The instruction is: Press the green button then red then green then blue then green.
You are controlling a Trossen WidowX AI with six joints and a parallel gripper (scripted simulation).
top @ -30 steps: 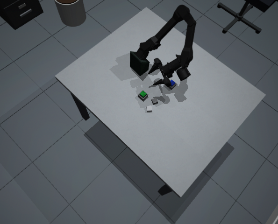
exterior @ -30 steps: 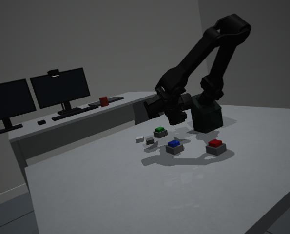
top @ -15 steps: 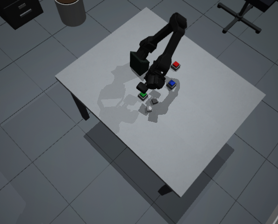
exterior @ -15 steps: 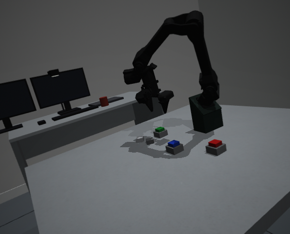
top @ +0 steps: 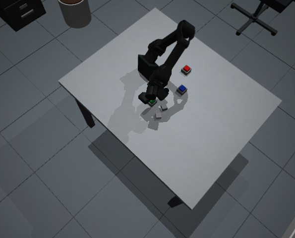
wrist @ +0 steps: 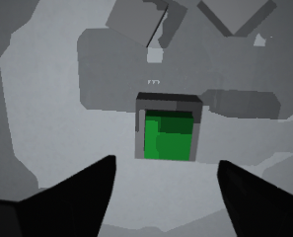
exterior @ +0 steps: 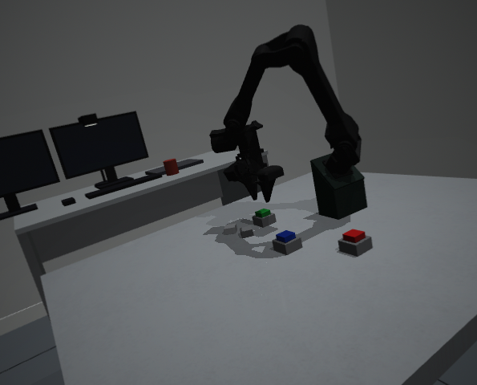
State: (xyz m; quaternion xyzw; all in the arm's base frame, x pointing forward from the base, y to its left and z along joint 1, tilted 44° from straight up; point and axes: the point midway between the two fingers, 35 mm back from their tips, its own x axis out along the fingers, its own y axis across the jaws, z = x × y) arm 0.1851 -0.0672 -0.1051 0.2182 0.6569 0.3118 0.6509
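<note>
Right now my gripper tip is 4 cm above the green button. The rest, counted from my gripper tip: red button 3 cm behind, 32 cm to the left, 4 cm below; blue button 6 cm ahead, 20 cm to the left, 4 cm below.
</note>
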